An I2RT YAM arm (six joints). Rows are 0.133 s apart.
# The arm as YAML. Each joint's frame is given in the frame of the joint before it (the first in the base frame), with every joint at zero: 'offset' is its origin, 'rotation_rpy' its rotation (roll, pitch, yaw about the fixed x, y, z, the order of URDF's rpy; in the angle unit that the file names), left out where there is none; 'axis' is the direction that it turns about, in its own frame. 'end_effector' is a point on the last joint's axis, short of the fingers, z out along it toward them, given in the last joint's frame.
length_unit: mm
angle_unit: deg
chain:
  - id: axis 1
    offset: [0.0, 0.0, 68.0]
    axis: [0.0, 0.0, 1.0]
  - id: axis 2
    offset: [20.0, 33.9, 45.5]
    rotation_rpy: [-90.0, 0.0, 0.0]
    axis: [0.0, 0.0, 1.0]
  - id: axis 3
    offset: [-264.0, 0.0, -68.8]
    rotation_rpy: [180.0, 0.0, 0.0]
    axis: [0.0, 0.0, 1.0]
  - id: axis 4
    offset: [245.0, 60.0, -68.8]
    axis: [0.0, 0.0, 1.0]
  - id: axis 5
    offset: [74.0, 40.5, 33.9]
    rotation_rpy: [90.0, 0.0, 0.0]
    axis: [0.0, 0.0, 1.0]
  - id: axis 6
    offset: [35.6, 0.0, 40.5]
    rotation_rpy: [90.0, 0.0, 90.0]
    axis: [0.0, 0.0, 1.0]
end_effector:
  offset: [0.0, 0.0, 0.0]
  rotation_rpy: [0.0, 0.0, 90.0]
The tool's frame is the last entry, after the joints.
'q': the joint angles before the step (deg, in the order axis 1, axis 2, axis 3, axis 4, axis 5, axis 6). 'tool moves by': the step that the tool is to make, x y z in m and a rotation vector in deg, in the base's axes. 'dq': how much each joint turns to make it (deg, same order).
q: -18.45, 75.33, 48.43, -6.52, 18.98, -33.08
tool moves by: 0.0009, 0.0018, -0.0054, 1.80, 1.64, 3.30
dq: 0.00, 0.54, -0.11, -1.20, -3.40, -0.92
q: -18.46, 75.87, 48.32, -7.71, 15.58, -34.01
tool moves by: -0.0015, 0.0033, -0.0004, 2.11, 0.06, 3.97
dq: 0.00, -0.61, -0.25, -0.92, -4.38, -0.71
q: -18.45, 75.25, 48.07, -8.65, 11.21, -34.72
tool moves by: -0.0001, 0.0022, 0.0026, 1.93, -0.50, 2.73
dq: 0.00, -0.39, 0.42, -0.95, -3.38, 0.01
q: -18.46, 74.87, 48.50, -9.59, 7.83, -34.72
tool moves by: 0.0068, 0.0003, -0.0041, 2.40, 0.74, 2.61
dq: 0.09, 1.96, 1.05, -0.56, -3.25, 0.13
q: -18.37, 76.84, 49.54, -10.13, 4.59, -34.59
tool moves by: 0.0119, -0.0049, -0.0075, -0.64, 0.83, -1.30
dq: 0.01, 3.59, 1.26, 1.73, 1.57, 0.12
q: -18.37, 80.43, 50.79, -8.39, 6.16, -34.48
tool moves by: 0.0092, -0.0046, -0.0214, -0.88, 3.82, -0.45
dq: -0.09, 4.50, -0.15, 1.47, 1.58, -1.35
